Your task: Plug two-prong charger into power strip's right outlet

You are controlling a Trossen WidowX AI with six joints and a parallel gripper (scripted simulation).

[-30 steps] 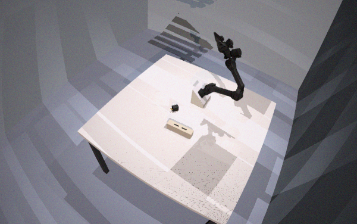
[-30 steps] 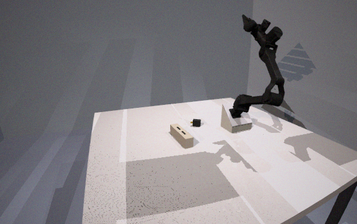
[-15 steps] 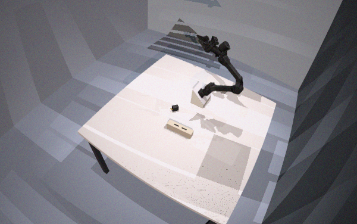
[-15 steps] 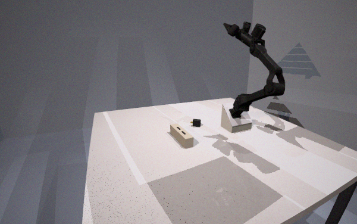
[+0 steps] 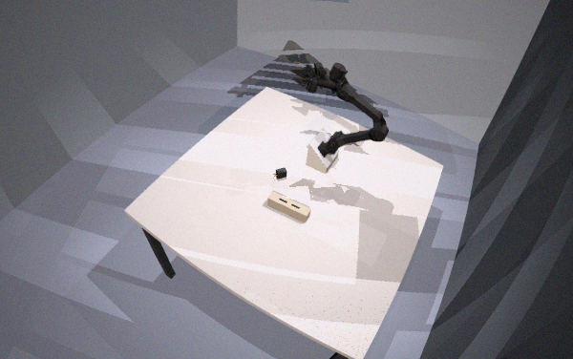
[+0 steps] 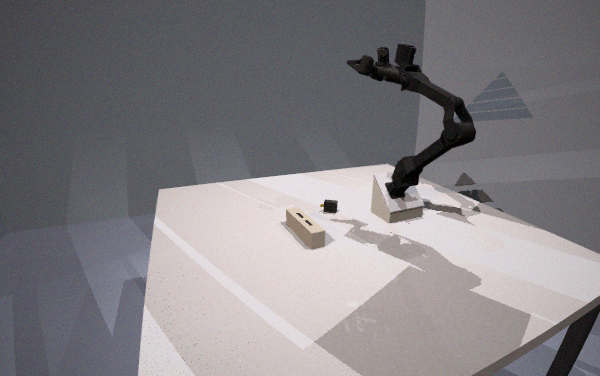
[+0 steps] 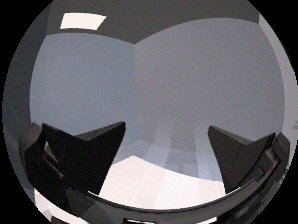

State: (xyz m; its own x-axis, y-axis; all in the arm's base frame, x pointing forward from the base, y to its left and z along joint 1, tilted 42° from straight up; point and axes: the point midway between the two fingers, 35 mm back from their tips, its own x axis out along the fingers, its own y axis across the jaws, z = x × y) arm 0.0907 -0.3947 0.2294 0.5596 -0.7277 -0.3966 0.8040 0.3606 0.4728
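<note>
Now: the black two-prong charger 11 cm ahead of my gripper tip, 3 cm to the left of it and 52 cm below it.
</note>
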